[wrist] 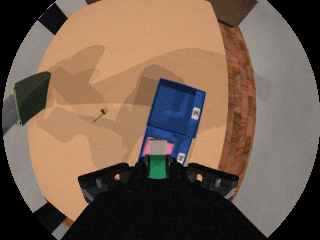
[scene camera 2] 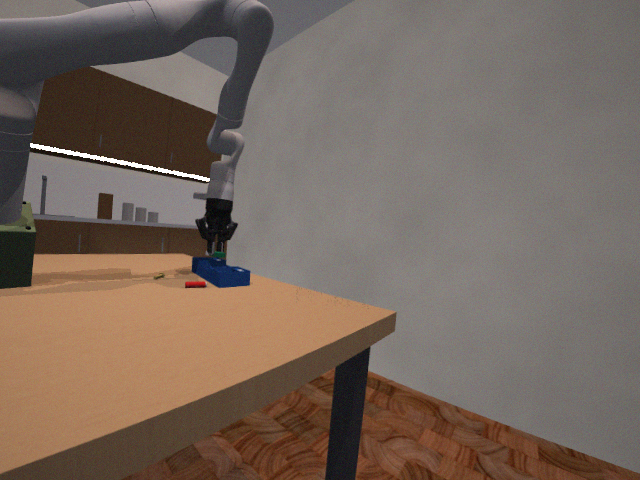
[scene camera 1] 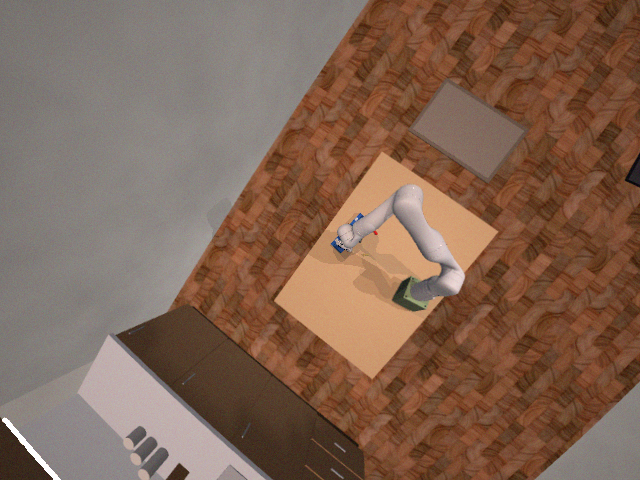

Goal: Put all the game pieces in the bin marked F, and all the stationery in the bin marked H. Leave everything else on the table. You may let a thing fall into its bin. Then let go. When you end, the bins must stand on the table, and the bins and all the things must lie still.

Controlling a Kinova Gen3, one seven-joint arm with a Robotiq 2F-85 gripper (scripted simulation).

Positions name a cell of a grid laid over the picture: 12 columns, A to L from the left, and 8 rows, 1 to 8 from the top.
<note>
In view: the gripper (scene camera 2: E5).
The gripper also shows in the wrist view (wrist: F6).
</note>
